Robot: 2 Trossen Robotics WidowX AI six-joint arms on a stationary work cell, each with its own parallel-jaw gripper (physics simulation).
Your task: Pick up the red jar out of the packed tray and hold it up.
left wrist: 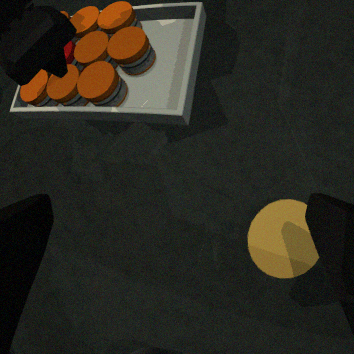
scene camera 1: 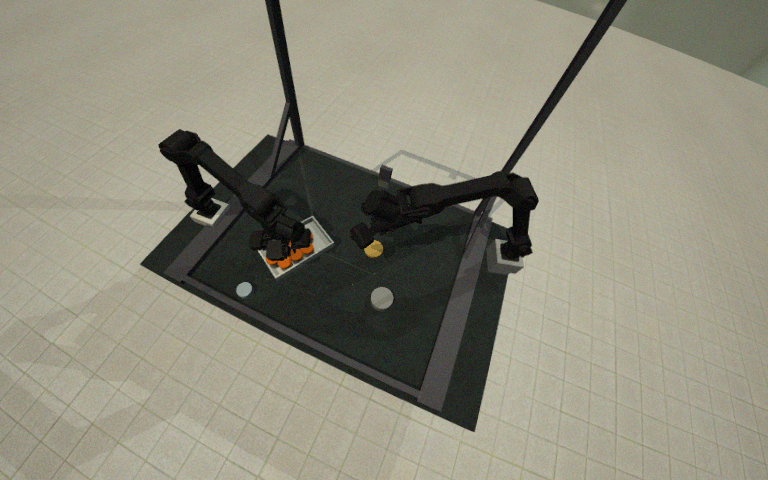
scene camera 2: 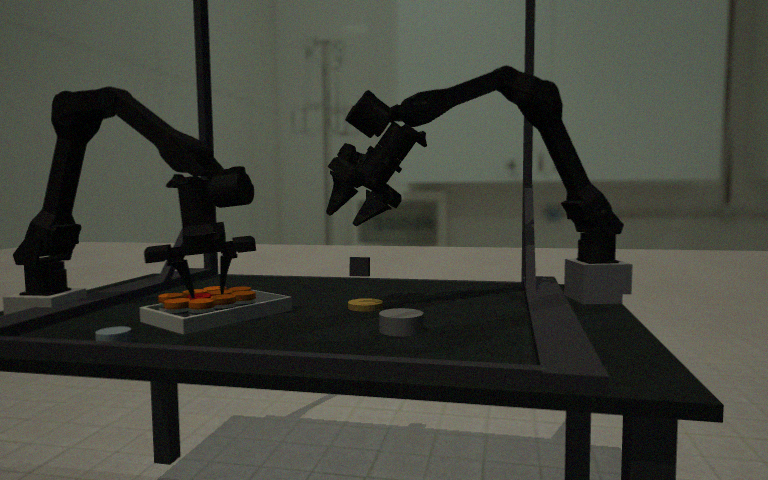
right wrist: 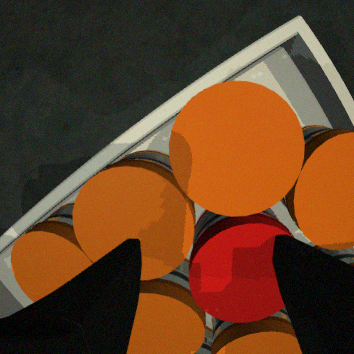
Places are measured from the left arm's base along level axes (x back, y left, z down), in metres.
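Pixels of known places: left gripper, between the fingertips: point(left wrist: 181, 207) point(scene camera 2: 341, 219); right gripper, between the fingertips: point(left wrist: 54, 65) point(scene camera 2: 207, 296) point(right wrist: 208, 249); left arm's base, origin of its link: point(scene camera 1: 509, 252) point(scene camera 2: 597, 261); right arm's base, origin of its link: point(scene camera 1: 209, 210) point(scene camera 2: 46, 292).
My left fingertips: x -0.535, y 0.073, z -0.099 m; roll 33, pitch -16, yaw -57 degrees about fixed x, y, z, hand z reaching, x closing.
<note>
Ahead of a thing's pixels: the offset from my left fingertips to its top centre.
The red jar {dx -0.260, dy +0.042, dz +0.132 m} point(scene camera 2: 203, 294) point(left wrist: 69, 52) point(right wrist: 235, 280) stands upright among several orange-lidded jars {dx -0.230, dy +0.006, dz +0.134 m} point(left wrist: 91, 47) {dx -0.245, dy +0.087, dz +0.134 m} point(right wrist: 237, 150) in the white tray {dx -0.234, dy +0.009, dz +0.152 m} point(scene camera 1: 305, 259) point(scene camera 2: 237, 316) point(left wrist: 196, 65) point(right wrist: 299, 22). My right gripper point(scene camera 2: 207, 294) point(right wrist: 208, 249) is partly open and empty, pointing down low over the jars. In the right wrist view its right finger overlaps the right edge of the red lid, and its left finger overlaps orange lids; fingertip depth is hard to tell. My left gripper point(scene camera 2: 342, 219) point(left wrist: 181, 207) is open and empty, high above the table, right of the tray.
A yellow disc {dx +0.044, dy -0.037, dz +0.167 m} point(scene camera 1: 373, 249) point(scene camera 2: 365, 305) point(left wrist: 272, 240) lies below my left gripper. A grey round block {dx +0.100, dy +0.150, dz +0.149 m} point(scene camera 1: 382, 298) point(scene camera 2: 400, 322) stands nearer the front. A pale blue disc {dx -0.351, dy +0.198, dz +0.155 m} point(scene camera 1: 244, 289) point(scene camera 2: 113, 333) lies in front of the tray. Upright frame posts rise at the back.
</note>
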